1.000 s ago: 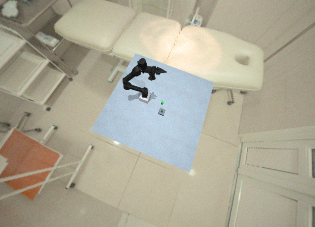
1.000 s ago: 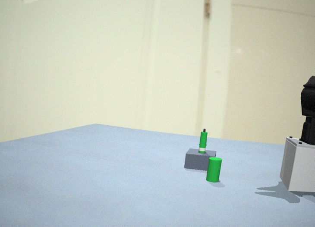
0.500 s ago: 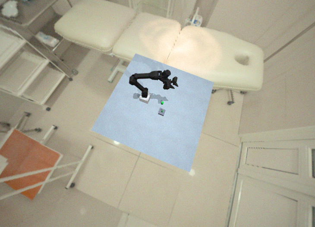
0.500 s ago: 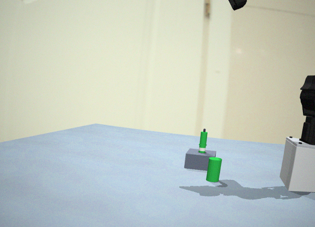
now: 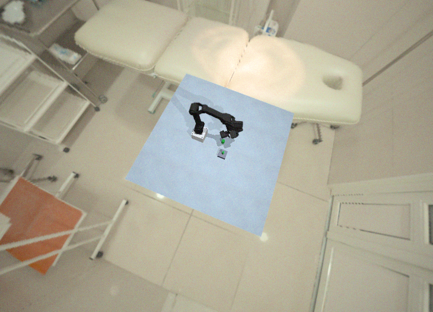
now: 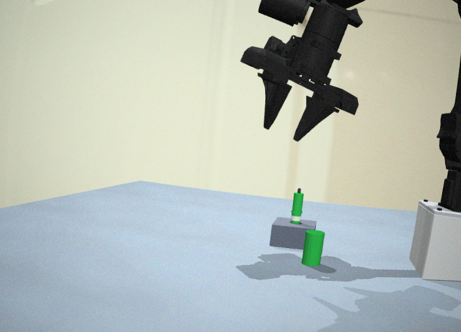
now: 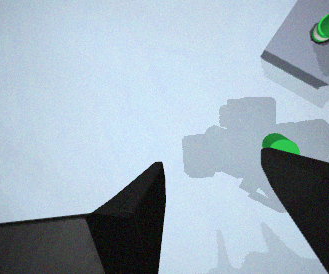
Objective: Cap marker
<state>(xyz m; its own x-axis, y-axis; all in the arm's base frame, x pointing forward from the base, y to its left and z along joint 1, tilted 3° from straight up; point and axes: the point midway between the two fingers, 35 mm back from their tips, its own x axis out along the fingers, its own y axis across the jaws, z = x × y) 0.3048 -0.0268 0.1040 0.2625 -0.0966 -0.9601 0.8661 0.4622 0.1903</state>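
Right now my gripper tip is 16 cm above the green cap and 7 cm past it. Also, from my gripper tip: grey holder block 17 cm below, 12 cm to the right, 5 cm behind.
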